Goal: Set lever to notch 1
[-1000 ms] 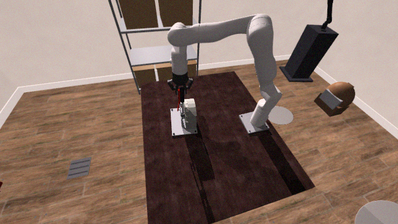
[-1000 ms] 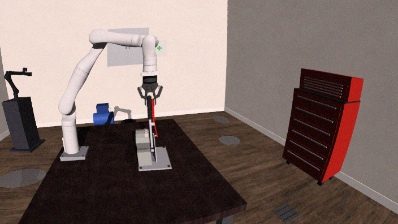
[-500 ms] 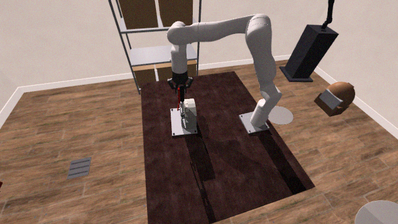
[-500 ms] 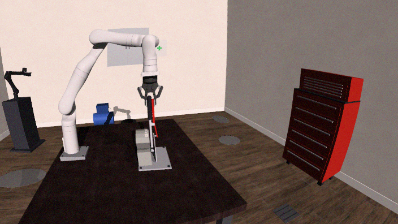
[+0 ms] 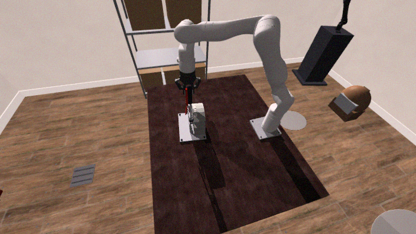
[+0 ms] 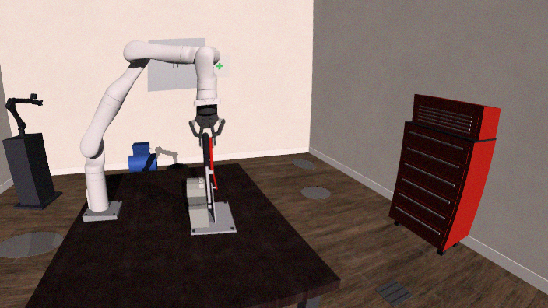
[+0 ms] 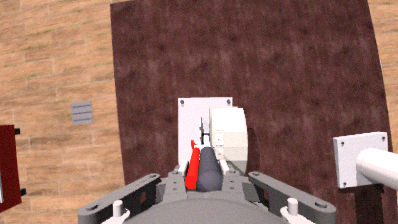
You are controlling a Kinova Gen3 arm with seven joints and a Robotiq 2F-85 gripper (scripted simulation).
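My gripper is now 20 mm short of the red bar and 110 mm above it.
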